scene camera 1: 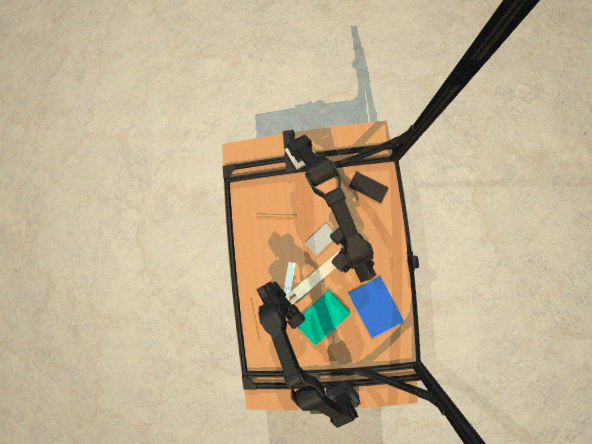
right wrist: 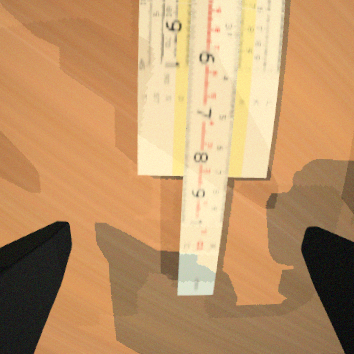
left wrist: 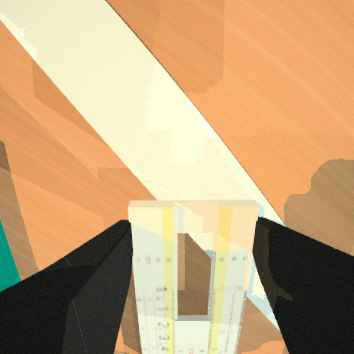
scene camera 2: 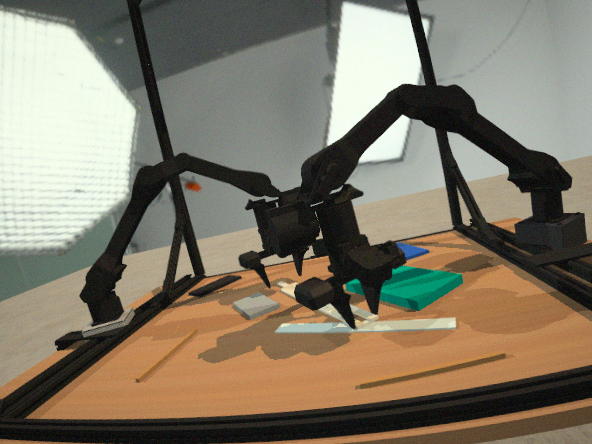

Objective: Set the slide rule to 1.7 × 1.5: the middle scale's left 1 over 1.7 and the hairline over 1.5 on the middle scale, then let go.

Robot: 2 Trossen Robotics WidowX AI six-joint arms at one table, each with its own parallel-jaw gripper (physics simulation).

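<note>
The cream slide rule [scene camera 1: 316,275] [scene camera 2: 289,289] lies slantwise on the wooden table [scene camera 1: 250,247]. My left gripper [scene camera 1: 288,299] [scene camera 2: 362,314] [left wrist: 191,230] is shut on the sides of one end of its body [left wrist: 151,274]. The middle slot at that end shows bare table. At the other end, in the right wrist view, the body [right wrist: 158,105] ends and the middle scale [right wrist: 204,211] sticks out past it, its tip pale blue. My right gripper [scene camera 1: 341,260] [scene camera 2: 283,275] [right wrist: 190,237] is open wide, one finger on each side of that protruding scale, touching nothing.
A pale flat strip [scene camera 1: 289,277] [scene camera 2: 400,325] [left wrist: 123,105] lies across the held end. Nearby are a green block [scene camera 1: 322,317] [scene camera 2: 413,286], a blue pad [scene camera 1: 375,306], a grey tile [scene camera 1: 319,239] [scene camera 2: 255,305], a black bar [scene camera 1: 368,187] and two thin sticks [scene camera 1: 277,215] [scene camera 1: 255,318].
</note>
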